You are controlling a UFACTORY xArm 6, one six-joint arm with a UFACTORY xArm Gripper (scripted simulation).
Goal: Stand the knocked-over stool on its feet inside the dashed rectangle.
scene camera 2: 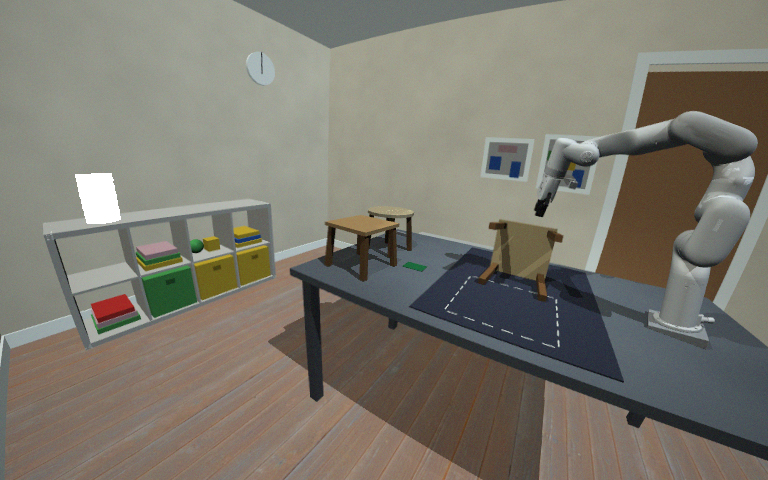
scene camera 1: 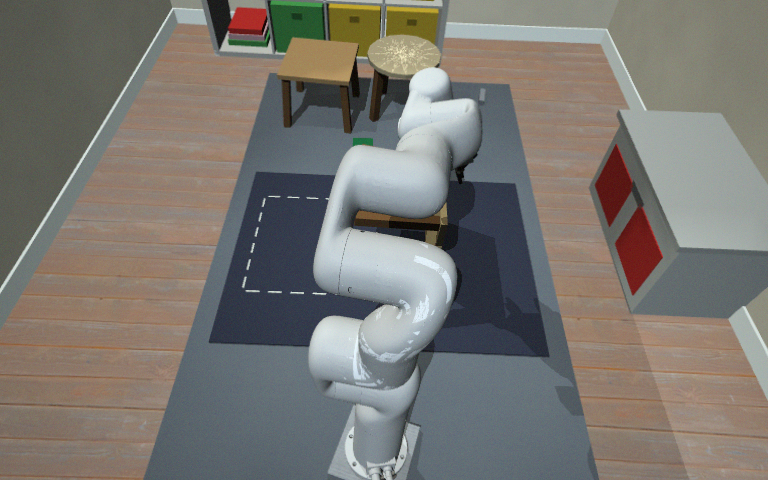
Scene:
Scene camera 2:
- wooden stool: 524, 250
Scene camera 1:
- wooden stool: 435, 227

